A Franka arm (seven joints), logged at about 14 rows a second.
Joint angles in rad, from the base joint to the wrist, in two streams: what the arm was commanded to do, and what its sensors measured. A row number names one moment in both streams.
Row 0, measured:
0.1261, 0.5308, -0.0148, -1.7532, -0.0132, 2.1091, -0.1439
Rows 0 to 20, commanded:
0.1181, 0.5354, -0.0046, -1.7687, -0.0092, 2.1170, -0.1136
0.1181, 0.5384, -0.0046, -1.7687, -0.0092, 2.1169, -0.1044
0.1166, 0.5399, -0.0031, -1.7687, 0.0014, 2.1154, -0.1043
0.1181, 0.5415, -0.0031, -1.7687, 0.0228, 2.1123, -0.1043
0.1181, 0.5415, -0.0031, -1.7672, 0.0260, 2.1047, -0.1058
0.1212, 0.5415, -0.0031, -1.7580, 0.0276, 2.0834, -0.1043
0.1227, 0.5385, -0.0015, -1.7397, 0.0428, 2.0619, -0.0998
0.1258, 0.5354, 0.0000, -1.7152, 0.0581, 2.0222, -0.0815
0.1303, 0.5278, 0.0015, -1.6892, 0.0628, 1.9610, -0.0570
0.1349, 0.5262, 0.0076, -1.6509, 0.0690, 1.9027, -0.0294
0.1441, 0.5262, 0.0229, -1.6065, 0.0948, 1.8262, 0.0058
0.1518, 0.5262, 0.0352, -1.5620, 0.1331, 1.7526, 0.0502
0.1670, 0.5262, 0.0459, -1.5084, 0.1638, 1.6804, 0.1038
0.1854, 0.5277, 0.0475, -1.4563, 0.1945, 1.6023, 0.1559
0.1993, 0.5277, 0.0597, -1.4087, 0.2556, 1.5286, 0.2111
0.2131, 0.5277, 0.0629, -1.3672, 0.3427, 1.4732, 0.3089
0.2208, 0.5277, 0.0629, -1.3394, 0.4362, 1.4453, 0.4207
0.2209, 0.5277, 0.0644, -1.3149, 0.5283, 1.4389, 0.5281
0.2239, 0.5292, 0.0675, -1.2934, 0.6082, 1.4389, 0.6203
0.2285, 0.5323, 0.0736, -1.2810, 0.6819, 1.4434, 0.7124
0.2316, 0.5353, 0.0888, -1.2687, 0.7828, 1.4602, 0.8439
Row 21, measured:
0.2381, 0.5161, 0.0669, -1.3157, 0.6507, 1.4681, 0.6620
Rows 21 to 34, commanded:
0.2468, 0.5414, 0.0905, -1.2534, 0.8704, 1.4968, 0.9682
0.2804, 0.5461, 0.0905, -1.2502, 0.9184, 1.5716, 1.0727
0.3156, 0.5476, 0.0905, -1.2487, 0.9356, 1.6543, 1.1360
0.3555, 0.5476, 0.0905, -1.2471, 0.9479, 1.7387, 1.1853
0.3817, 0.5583, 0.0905, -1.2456, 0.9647, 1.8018, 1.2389
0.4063, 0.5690, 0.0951, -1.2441, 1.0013, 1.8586, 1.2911
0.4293, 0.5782, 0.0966, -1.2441, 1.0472, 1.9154, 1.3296
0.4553, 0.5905, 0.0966, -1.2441, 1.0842, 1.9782, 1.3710
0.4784, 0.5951, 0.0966, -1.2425, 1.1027, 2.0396, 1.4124
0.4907, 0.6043, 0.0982, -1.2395, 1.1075, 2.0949, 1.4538
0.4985, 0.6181, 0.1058, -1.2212, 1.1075, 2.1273, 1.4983
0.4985, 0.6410, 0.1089, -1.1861, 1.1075, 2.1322, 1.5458
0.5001, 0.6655, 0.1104, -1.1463, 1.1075, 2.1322, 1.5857
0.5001, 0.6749, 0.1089, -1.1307, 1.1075, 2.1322, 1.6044
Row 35, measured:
0.5029, 0.6213, 0.1028, -1.2250, 1.0890, 2.1318, 1.5382
